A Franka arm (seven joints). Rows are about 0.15 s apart.
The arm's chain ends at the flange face. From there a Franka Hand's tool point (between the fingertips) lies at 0.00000 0.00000 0.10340 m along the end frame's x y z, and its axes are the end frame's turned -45 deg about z.
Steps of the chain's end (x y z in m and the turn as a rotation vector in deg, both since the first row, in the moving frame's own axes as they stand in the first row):
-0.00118, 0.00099, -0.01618, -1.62, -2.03, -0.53
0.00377, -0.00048, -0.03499, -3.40, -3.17, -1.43
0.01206, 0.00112, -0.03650, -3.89, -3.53, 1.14
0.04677, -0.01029, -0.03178, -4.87, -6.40, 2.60
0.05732, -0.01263, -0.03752, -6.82, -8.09, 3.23
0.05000, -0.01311, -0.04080, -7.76, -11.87, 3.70
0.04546, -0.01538, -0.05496, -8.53, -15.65, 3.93
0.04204, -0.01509, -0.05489, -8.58, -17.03, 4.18
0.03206, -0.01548, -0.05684, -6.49, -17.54, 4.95
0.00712, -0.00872, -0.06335, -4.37, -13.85, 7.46
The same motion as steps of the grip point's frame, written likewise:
-0.00619, -0.00064, -0.01629, 0.29, -2.58, -0.53
-0.00537, 0.00272, -0.03533, -0.16, -4.65, -1.43
-0.00172, 0.00968, -0.03693, -0.25, -5.25, 1.14
0.02606, 0.02352, -0.03280, 1.08, -7.97, 2.60
0.03060, 0.02946, -0.03928, 0.90, -10.54, 3.23
0.02002, 0.02009, -0.04395, 2.91, -13.88, 3.70
0.01299, 0.01129, -0.05992, 5.03, -17.10, 3.93
0.00873, 0.00730, -0.06056, 5.98, -18.11, 4.18
0.00413, -0.00342, -0.06230, 7.81, -16.99, 4.95
-0.01095, -0.01457, -0.06665, 6.70, -12.88, 7.46

